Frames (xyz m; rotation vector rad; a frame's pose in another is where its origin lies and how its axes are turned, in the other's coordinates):
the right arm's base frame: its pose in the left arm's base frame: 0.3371 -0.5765 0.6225 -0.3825 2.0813 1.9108
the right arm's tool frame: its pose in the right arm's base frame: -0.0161 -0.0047 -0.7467 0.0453 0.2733 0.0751
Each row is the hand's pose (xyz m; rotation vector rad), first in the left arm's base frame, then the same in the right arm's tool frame.
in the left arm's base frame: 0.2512 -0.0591 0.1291 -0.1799 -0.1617 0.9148
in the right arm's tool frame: -0.1035 -0.3186 1.3390 -0.5782 -1.9105 -1.7072
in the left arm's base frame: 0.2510 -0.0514 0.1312 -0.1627 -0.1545 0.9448
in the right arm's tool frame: -0.1059 -0.3155 1.3459 -0.5992 -1.9106 -1.6693
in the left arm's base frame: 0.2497 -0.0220 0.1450 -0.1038 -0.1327 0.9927
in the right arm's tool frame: -0.1162 -0.2981 1.3714 -0.6227 -1.9363 -1.5772
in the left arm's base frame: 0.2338 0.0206 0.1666 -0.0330 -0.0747 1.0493
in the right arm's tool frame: -0.1184 -0.2668 1.4108 -0.6208 -1.9523 -1.4517
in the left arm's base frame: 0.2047 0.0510 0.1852 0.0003 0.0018 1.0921
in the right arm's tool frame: -0.1045 -0.2359 1.4418 -0.5910 -1.9315 -1.3596
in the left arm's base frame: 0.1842 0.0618 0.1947 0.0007 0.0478 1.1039
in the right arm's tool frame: -0.0910 -0.2190 1.4544 -0.5616 -1.9085 -1.3301
